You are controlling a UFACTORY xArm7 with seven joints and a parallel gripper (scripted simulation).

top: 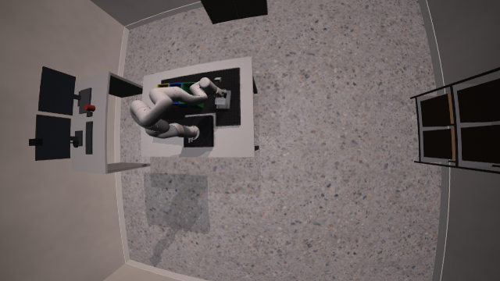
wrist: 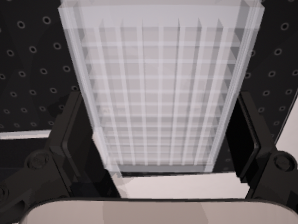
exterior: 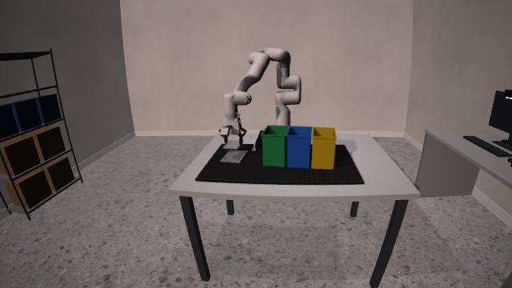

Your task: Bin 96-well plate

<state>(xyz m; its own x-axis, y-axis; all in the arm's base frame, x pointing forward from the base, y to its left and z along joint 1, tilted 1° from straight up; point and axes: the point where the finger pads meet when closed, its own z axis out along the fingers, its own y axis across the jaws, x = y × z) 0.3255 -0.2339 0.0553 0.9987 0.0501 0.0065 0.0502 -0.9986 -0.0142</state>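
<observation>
Right now the grey plate nest is 9 cm below my hand. The rest, counted from my hand: 96-well plate (1 cm below); then green bin (1 cm behind, 25 cm to the left, 1 cm below); then blue bin (1 cm behind, 39 cm to the left, 1 cm below).
</observation>
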